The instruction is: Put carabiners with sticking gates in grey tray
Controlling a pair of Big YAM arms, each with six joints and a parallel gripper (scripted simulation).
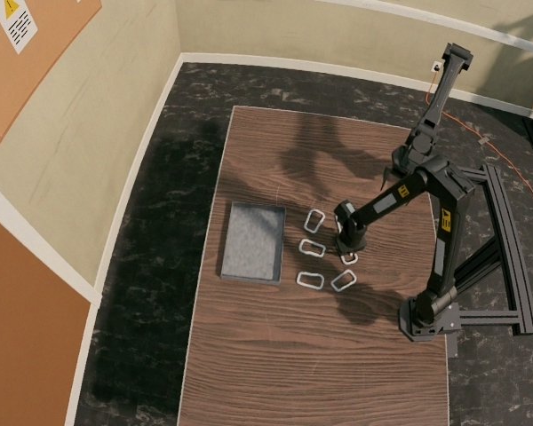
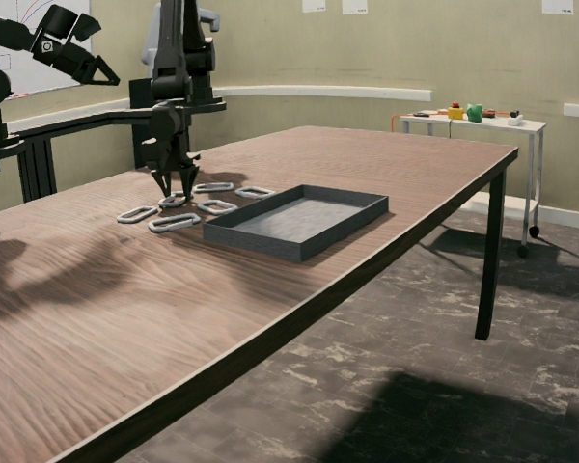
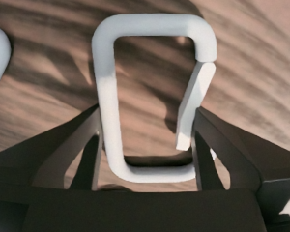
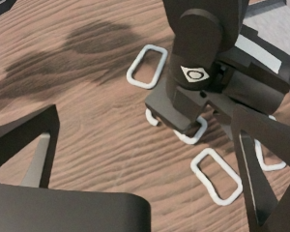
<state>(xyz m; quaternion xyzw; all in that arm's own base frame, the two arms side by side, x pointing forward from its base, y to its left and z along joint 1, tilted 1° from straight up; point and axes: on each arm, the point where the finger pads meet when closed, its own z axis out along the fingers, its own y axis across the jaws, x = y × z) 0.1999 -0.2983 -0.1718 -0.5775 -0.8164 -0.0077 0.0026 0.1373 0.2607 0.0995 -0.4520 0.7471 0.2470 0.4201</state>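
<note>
The grey tray is 33 cm ahead of my left hand and 1 cm to the left of it.
</note>
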